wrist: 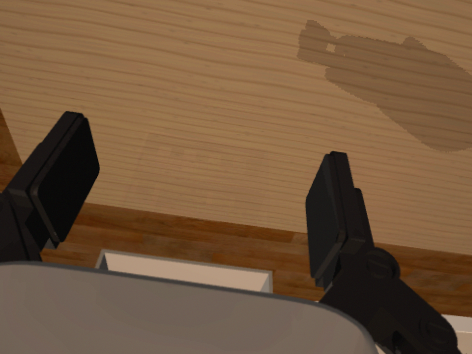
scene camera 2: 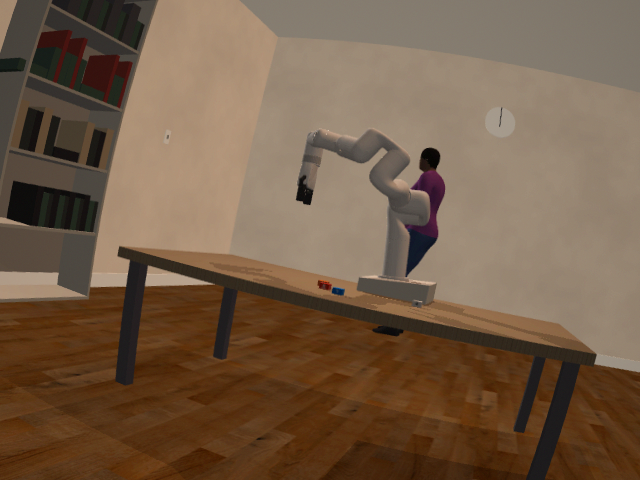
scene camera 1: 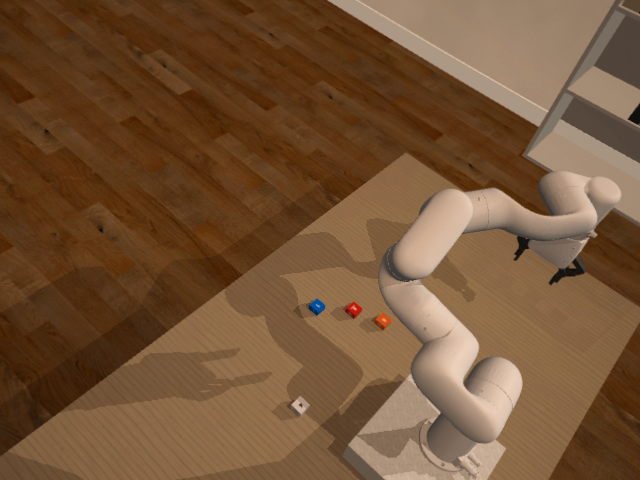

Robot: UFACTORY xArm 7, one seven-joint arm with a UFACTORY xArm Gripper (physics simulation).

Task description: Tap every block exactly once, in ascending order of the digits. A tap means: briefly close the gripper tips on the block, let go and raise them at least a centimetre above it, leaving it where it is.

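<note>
A blue block (scene camera 1: 316,306) (scene camera 2: 338,291), a red block (scene camera 1: 353,310) (scene camera 2: 325,286) and an orange block (scene camera 1: 383,321) (scene camera 2: 321,282) stand apart in a loose row on the table. A white block (scene camera 1: 299,406) (scene camera 2: 417,303) lies away from them, near the robot base. The marks on their tops are too small to read. My gripper (scene camera 1: 534,270) (scene camera 2: 303,200) (wrist: 205,158) is open and empty, high above the table and well to the far side of the orange block. No block shows in the wrist view.
The wooden table (scene camera 1: 542,330) (scene camera 2: 180,260) (wrist: 200,75) bears the robot base (scene camera 2: 398,289). The table's edge crosses the lower wrist view, with a pale shelf surface (wrist: 187,270) beyond. A bookshelf (scene camera 1: 597,49) (scene camera 2: 77,263) stands past the table. A person (scene camera 2: 434,191) stands behind the arm.
</note>
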